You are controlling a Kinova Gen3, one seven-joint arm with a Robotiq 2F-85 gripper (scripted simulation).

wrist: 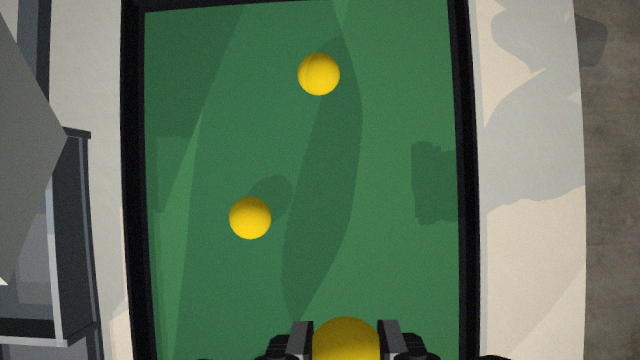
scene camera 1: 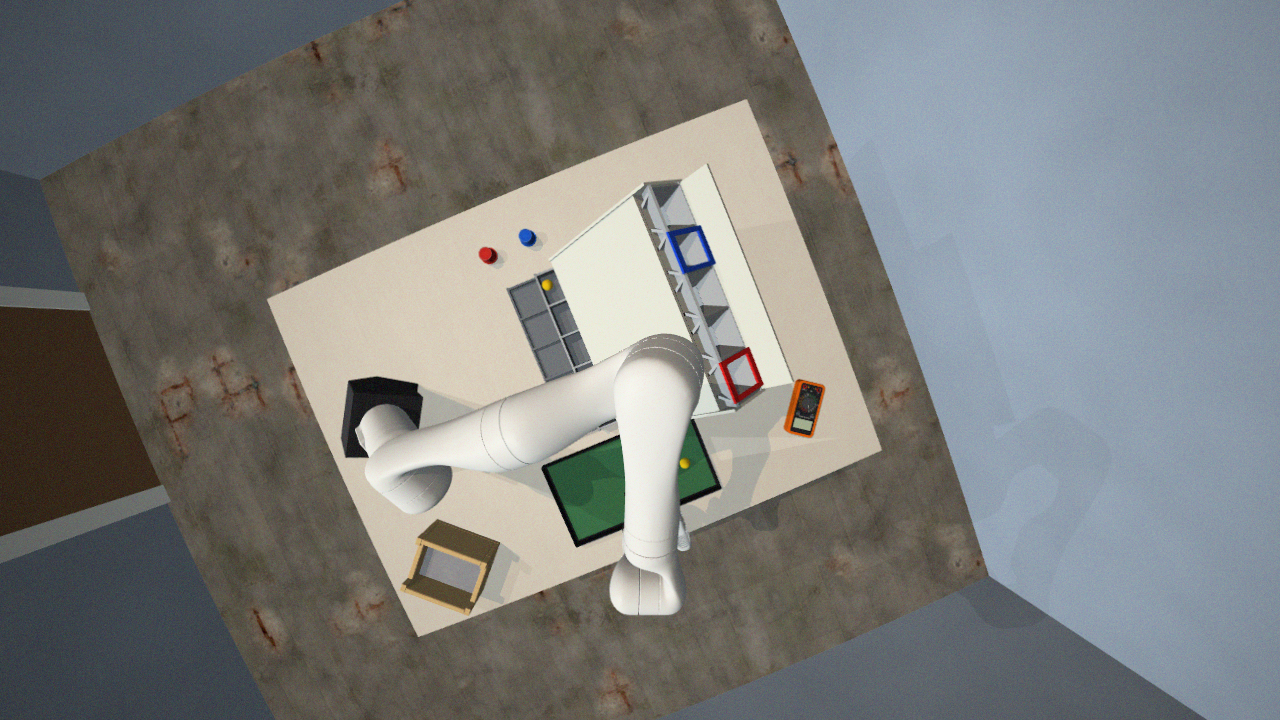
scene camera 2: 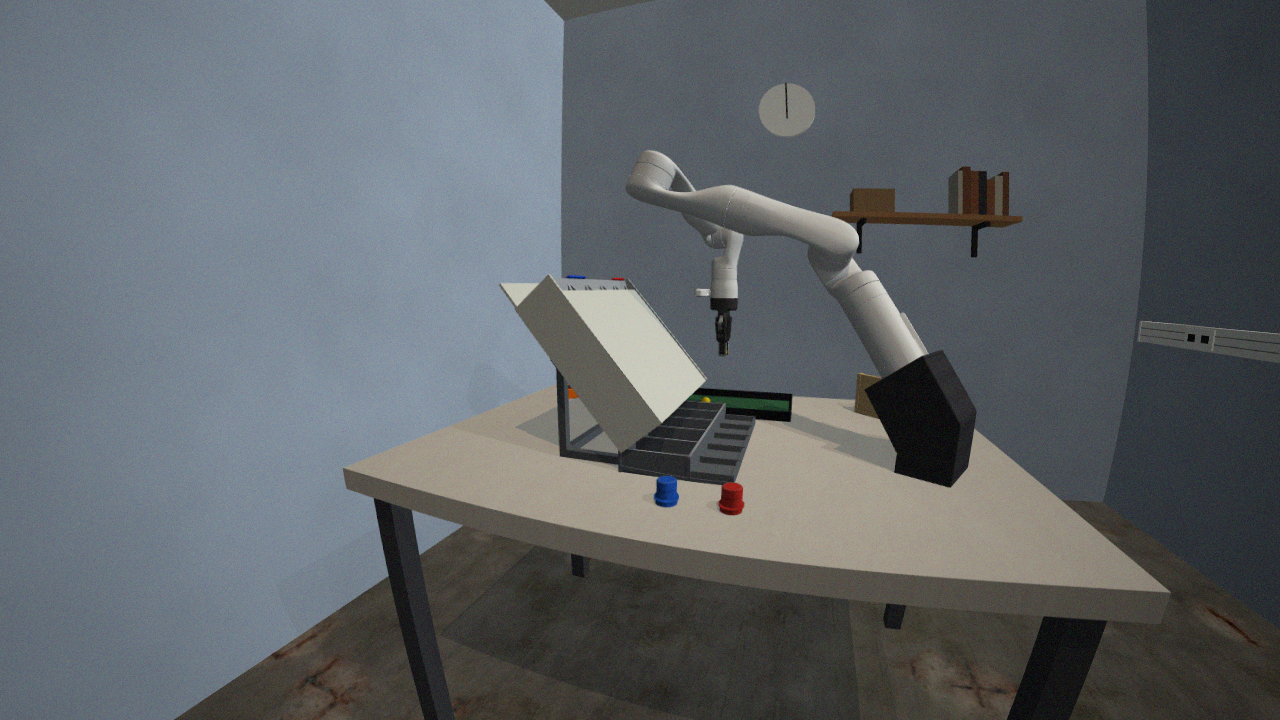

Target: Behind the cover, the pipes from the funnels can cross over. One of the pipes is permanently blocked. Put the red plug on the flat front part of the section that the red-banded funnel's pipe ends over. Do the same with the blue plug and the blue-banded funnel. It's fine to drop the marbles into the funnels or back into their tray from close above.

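Scene camera 2 shows the gripper [scene camera 2: 723, 355]. There is a green marble tray [scene camera 1: 588, 488], which appears again in the wrist view as the green marble tray [wrist: 373, 188] and in scene camera 2 as the green marble tray [scene camera 2: 764, 405]. A wooden box [scene camera 1: 445, 569] is in the scene too, but in the wrist view it is out of frame. The scene also has a yellow marble [wrist: 250, 217] and a yellow marble [wrist: 318, 73].
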